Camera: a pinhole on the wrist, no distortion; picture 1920 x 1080 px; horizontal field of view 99.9 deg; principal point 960.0 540.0 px. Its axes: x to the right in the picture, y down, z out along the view. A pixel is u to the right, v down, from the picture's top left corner.
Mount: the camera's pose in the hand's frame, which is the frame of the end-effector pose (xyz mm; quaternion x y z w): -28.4 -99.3 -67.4 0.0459 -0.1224 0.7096 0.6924
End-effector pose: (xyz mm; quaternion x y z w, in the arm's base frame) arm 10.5 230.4 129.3 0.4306 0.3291 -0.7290 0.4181
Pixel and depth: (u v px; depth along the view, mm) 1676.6 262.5 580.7
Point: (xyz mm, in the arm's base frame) -1.6 -449.1 278.4
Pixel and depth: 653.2 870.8 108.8
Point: -122.6 309.9 233.2
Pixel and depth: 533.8 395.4 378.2
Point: -424.0 176.9 275.5
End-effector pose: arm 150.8 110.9 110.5 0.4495 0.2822 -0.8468 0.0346
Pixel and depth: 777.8 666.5 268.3
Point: 10.1 190.5 360.2
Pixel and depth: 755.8 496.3 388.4
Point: -125.3 196.5 398.6
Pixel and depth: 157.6 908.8 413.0
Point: -50.3 455.8 661.9
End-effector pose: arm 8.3 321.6 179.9 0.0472 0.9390 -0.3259 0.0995
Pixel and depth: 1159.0 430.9 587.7
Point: 93.9 -92.2 -175.0
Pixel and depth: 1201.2 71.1 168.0
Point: -35.1 179.9 132.9
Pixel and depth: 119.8 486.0 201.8
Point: -5.6 -3.6 336.5
